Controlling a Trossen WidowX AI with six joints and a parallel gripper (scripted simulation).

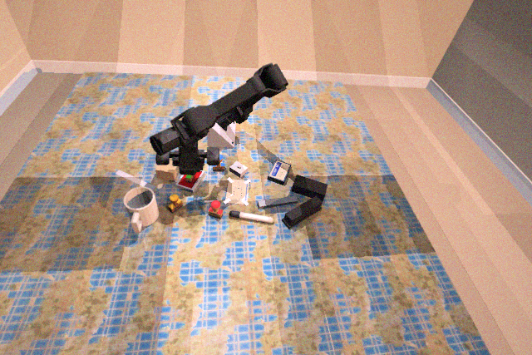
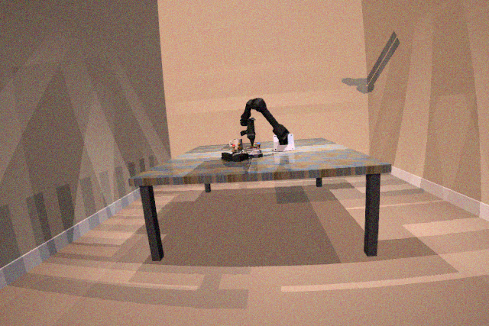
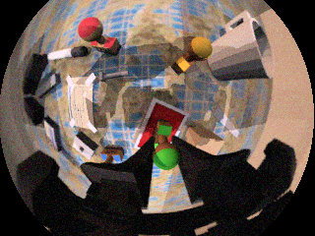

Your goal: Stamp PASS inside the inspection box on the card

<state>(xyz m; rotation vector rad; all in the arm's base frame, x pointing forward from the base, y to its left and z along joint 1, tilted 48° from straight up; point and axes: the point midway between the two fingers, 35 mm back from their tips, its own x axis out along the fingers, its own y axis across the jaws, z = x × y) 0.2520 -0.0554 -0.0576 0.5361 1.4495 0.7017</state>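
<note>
My gripper tip is now right at the green-knobbed stamp. From my gripper tip the other things lie so: yellow-knobbed stamp (110 mm ahead, 30 mm to the right, 20 mm below); red ink pad (30 mm below); wooden block (20 mm behind, 80 mm to the right, 10 mm below).
</note>
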